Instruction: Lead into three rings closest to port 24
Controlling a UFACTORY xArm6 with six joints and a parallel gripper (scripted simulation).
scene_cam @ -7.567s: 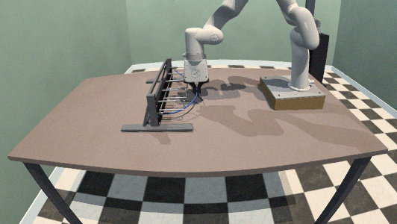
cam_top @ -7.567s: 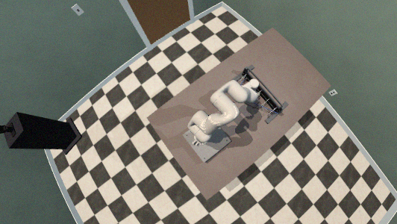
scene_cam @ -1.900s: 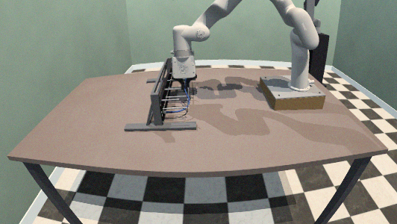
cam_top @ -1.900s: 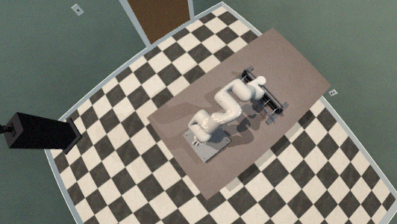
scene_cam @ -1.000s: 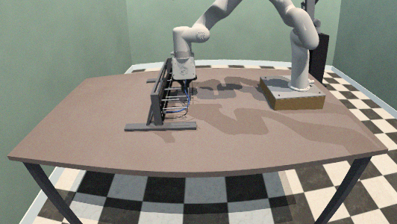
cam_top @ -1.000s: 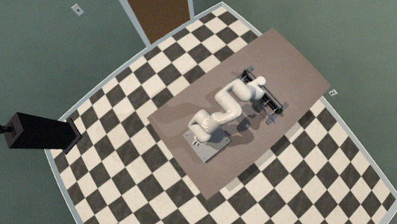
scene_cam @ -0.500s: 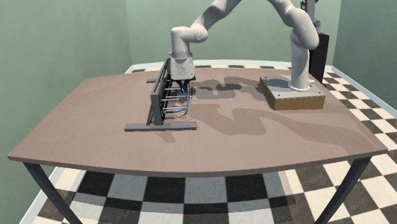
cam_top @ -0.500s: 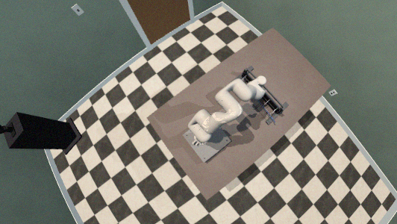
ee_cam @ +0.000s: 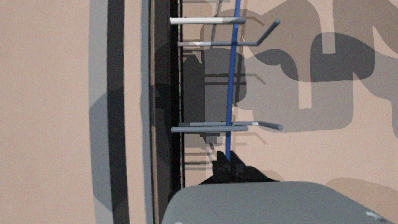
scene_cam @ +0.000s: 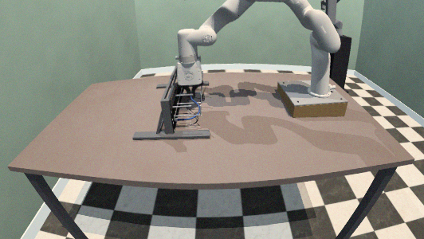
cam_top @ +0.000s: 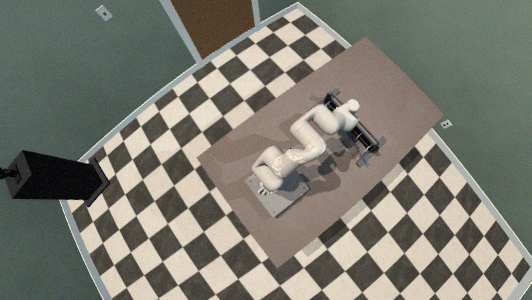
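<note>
Right now my hand is 70 mm short of the rack, 60 mm to the left of it and 10 mm above it.
</note>
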